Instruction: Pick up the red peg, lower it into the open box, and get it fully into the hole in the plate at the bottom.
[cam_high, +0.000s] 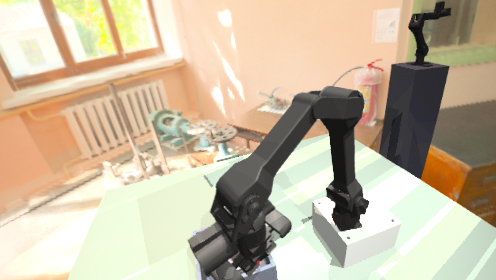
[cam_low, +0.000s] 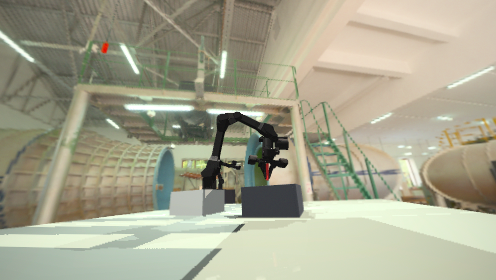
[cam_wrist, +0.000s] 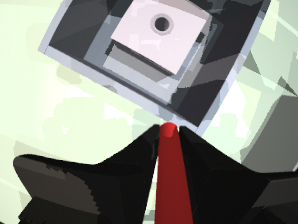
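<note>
Now: gripper tip 30 mm below the red peg and 10 mm to the right of it. Also, from my gripper tip: dark grey box (110 mm below, 80 mm to the right, 60 mm ahead); then plate (90 mm below, 80 mm to the right, 60 mm ahead).
</note>
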